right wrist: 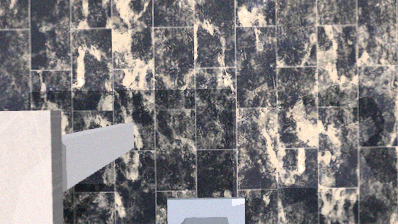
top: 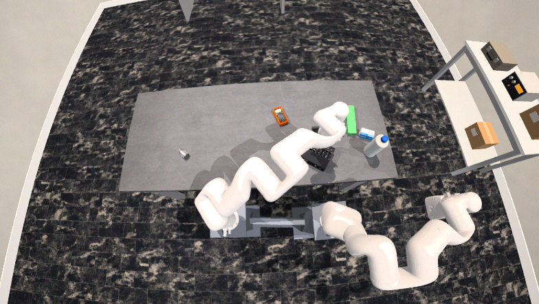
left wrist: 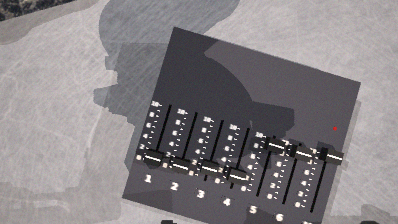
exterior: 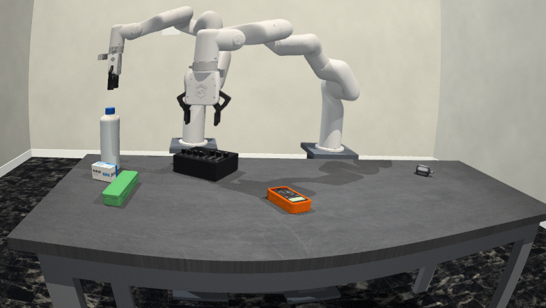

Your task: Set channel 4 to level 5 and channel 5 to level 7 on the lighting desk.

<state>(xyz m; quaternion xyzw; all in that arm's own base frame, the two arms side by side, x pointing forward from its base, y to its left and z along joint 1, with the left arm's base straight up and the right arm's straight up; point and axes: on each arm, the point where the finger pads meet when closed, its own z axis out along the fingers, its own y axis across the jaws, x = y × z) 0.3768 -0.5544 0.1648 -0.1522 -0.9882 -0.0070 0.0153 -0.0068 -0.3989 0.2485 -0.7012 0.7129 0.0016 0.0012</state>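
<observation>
The channel 4 fader lies 20 mm behind my left hand and 100 mm below it. Round my left hand: channel 2 fader: 40 mm behind, 40 mm to the right, 100 mm below; channel 3 fader: 30 mm behind, 20 mm to the right, 100 mm below; channel 5 fader: 40 mm behind, 40 mm to the left, 100 mm below.
</observation>
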